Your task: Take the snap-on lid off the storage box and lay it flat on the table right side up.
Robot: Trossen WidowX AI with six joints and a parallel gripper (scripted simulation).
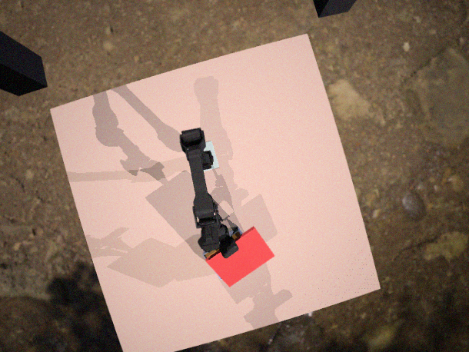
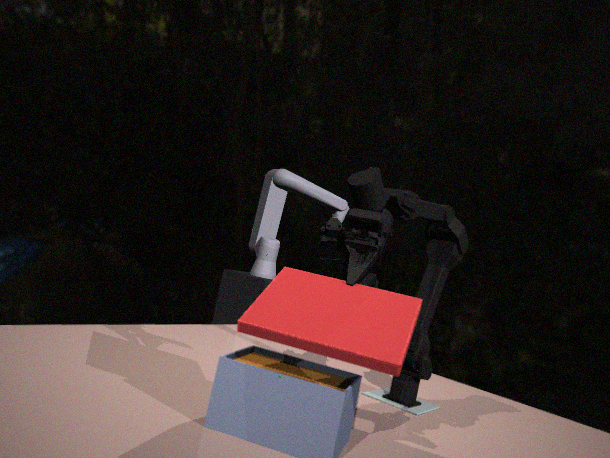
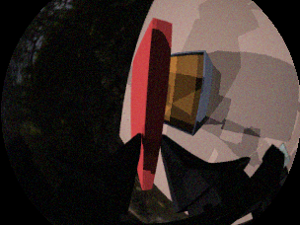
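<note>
Right now my gripper tip is 70 mm short of the red lid, 30 mm above it and 20 mm to the right of it. The rest, counted from my gripper tip: storage box: 180 mm below, 70 mm ahead, 30 mm to the right.
</note>
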